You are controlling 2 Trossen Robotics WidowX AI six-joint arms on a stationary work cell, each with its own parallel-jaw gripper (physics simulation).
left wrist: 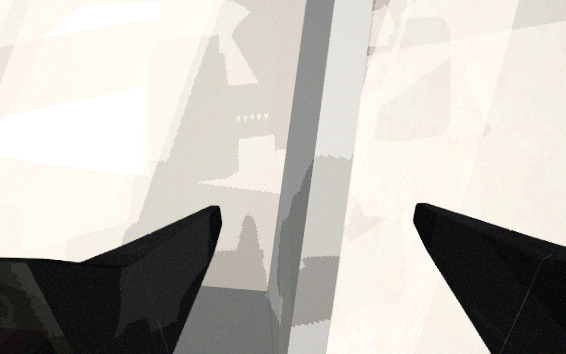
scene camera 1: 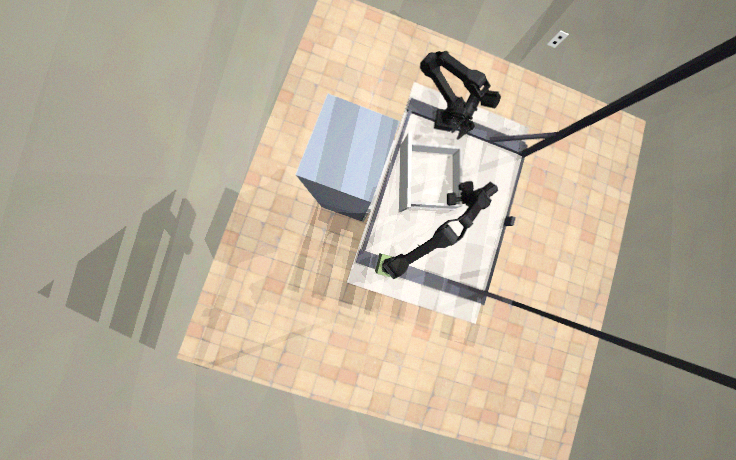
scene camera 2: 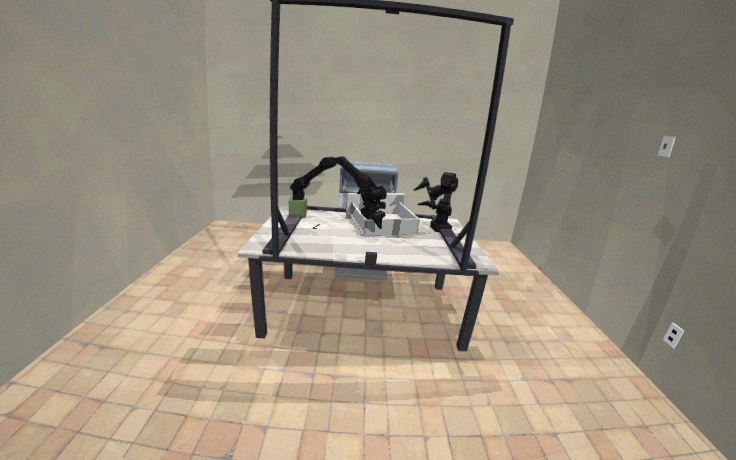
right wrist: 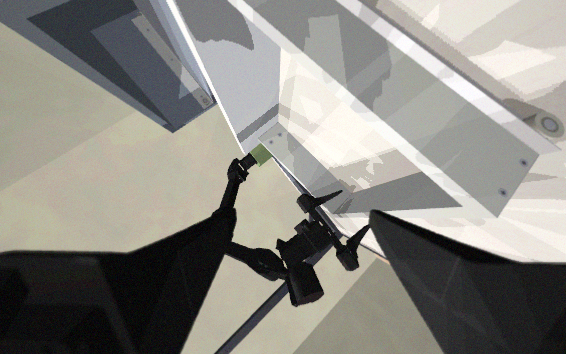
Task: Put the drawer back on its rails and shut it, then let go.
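Seen in the pictures: left gripper, between the fingertips: point(left wrist: 316, 213) point(scene camera 1: 458, 195) point(scene camera 2: 376, 226) point(right wrist: 356, 206); right gripper, between the fingertips: point(scene camera 1: 454, 136) point(scene camera 2: 415, 197) point(right wrist: 301, 214); left arm's base, origin of its link: point(scene camera 1: 389, 266) point(scene camera 2: 298, 198) point(right wrist: 253, 158); right arm's base, origin of its link: point(scene camera 1: 445, 118) point(scene camera 2: 441, 223).
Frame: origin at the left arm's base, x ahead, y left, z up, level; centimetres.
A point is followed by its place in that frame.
Note:
The pale grey open drawer point(scene camera 1: 455, 165) @(x 62.9, y -23.5, z -6.2 cm) point(scene camera 2: 405, 225) @(x 63.3, y -24.6, z -5.0 cm) point(left wrist: 340, 100) @(x 50.4, y -27.2, z -1.4 cm) point(right wrist: 415, 95) @(x 69.3, y -13.0, z -5.0 cm) sits on the table, its tall panel point(scene camera 1: 404, 173) @(x 48.1, y 4.1, z -1.0 cm) on the side toward the blue-grey cabinet point(scene camera 1: 347, 146) @(x 45.3, y 33.5, z 17.5 cm) point(scene camera 2: 369, 169) @(x 44.2, y 19.1, z 17.5 cm) point(right wrist: 172, 62), apart from it. A rail strip shows inside the cabinet in the right wrist view. My left gripper point(scene camera 1: 458, 195) @(x 46.7, y -28.7, z -5.1 cm) point(scene camera 2: 375, 215) @(x 46.7, y -28.7, z -5.1 cm) point(left wrist: 316, 213) @(x 46.7, y -28.7, z -5.1 cm) point(right wrist: 356, 206) @(x 46.7, y -28.7, z -5.1 cm) is open at the drawer wall opposite the tall panel; in its wrist view the wall runs between the fingers near a corner. Their height against it is unclear. My right gripper point(scene camera 1: 461, 131) @(x 69.5, y -13.9, z 8.8 cm) point(scene camera 2: 417, 196) @(x 69.5, y -13.9, z 8.8 cm) is open and empty, raised beside the drawer.
The cabinet stands beyond the table's point(scene camera 1: 423, 244) @(x 16.3, y -17.1, z -10.8 cm) point(scene camera 2: 325, 245) @(x 20.2, y -44.1, z -10.8 cm) far edge in scene camera 2. A green block point(scene camera 1: 381, 264) @(x 0.0, y 4.1, z 0.0 cm) point(scene camera 2: 297, 207) @(x 0.4, y -5.0, z -4.1 cm) point(right wrist: 262, 154) @(x 5.0, y -2.0, z -3.8 cm) sits under my left arm's base. Dark frame posts point(scene camera 2: 275, 108) @(x -0.4, y -60.1, z 52.7 cm) point(scene camera 2: 492, 108) @(x 83.0, y -65.6, z 59.8 cm) rise at both sides. A small black box point(scene camera 2: 370, 257) @(x 41.0, y -63.6, z -6.8 cm) is on the near edge.

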